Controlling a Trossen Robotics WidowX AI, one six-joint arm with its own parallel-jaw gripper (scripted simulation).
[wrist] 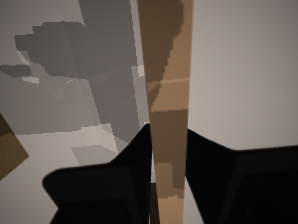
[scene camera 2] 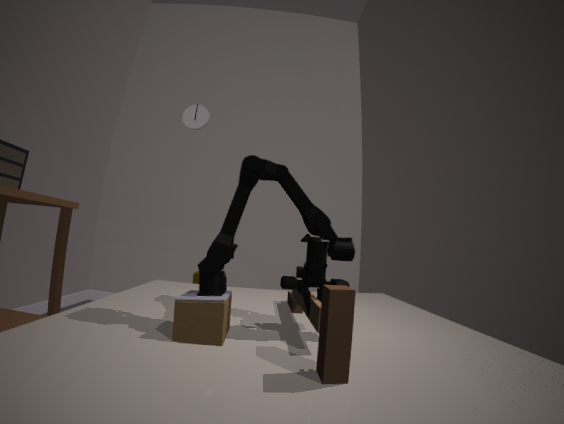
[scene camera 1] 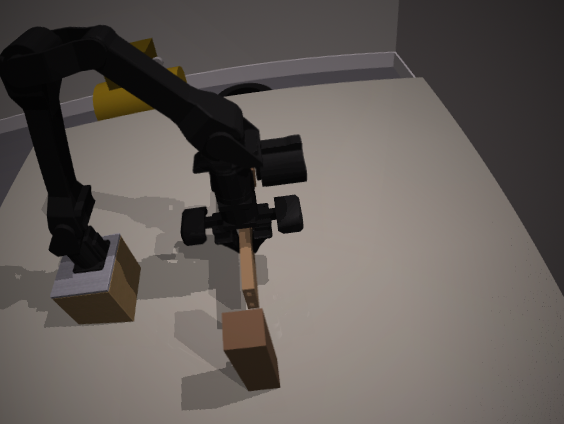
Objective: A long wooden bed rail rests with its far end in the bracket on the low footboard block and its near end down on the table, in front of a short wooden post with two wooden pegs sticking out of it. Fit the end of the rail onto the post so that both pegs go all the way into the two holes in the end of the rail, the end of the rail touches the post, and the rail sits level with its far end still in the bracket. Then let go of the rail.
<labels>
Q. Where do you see a wooden post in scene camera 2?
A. At 337, 314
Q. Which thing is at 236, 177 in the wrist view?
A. My gripper.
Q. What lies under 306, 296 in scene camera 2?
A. My gripper.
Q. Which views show my gripper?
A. The wrist view, scene camera 2 and scene camera 1: all of them.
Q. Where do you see a wooden post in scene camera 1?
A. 247, 343
</labels>
